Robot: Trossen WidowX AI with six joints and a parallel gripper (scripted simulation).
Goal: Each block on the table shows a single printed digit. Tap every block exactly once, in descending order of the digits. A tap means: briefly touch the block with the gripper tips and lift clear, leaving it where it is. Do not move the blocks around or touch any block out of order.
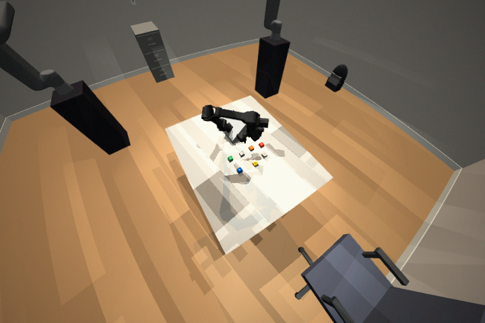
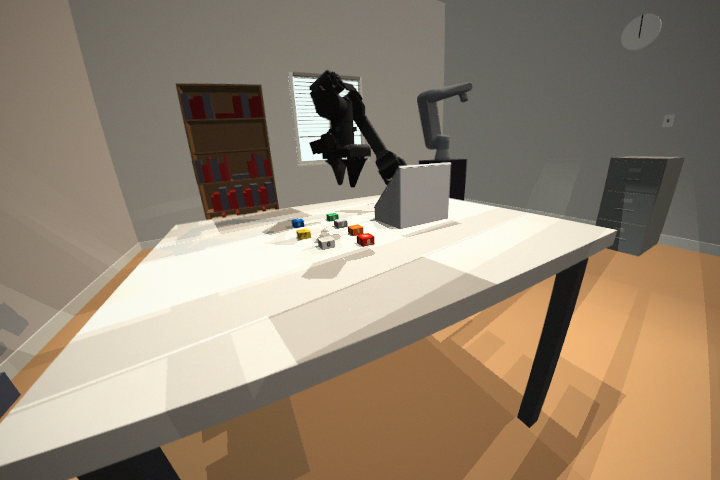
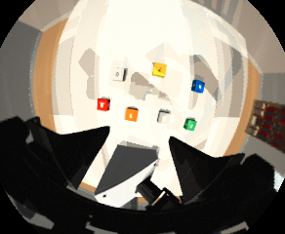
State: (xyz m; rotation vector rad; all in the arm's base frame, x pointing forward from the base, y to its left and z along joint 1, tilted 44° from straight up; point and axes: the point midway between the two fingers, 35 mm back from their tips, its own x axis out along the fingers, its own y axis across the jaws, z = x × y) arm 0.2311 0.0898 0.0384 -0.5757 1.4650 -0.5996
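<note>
Now: gripper tip 15 cm to the left of the blue block, 12 cm above it and 11 cm short of it. Also, from my gripper tip: orange block (12 cm below, 3 cm to the left, 1 cm behind); red block (12 cm below, 11 cm to the left, 1 cm ahead); grey block (12 cm below, 6 cm to the right).
</note>
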